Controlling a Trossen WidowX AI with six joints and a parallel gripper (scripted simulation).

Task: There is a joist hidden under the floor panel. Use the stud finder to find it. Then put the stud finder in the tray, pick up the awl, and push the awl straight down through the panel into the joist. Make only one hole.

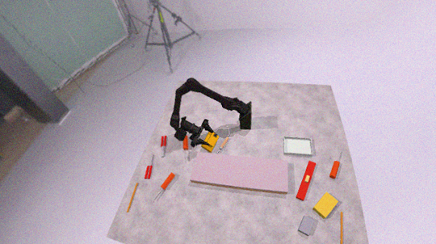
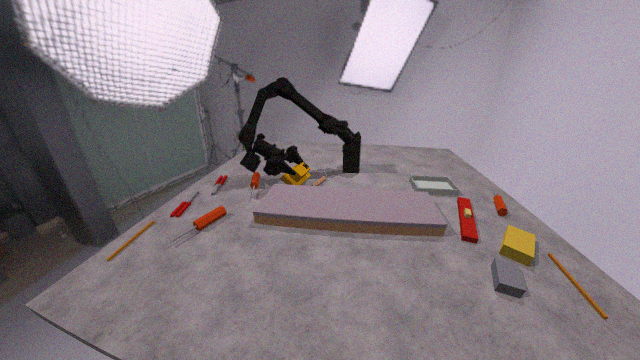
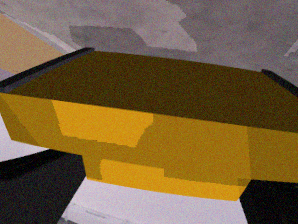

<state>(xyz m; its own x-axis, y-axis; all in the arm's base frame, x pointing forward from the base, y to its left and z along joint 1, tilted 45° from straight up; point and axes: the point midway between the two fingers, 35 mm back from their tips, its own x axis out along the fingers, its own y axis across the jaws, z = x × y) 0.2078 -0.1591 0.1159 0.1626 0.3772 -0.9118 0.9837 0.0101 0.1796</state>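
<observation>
My gripper tip is now 1 cm past the stud finder. The rest, counted from my gripper tip: awl (1 cm ahead, 6 cm to the left, 5 cm below); white tray (8 cm behind, 51 cm to the left, 5 cm below); red level (12 cm ahead, 57 cm to the left, 5 cm below).
</observation>
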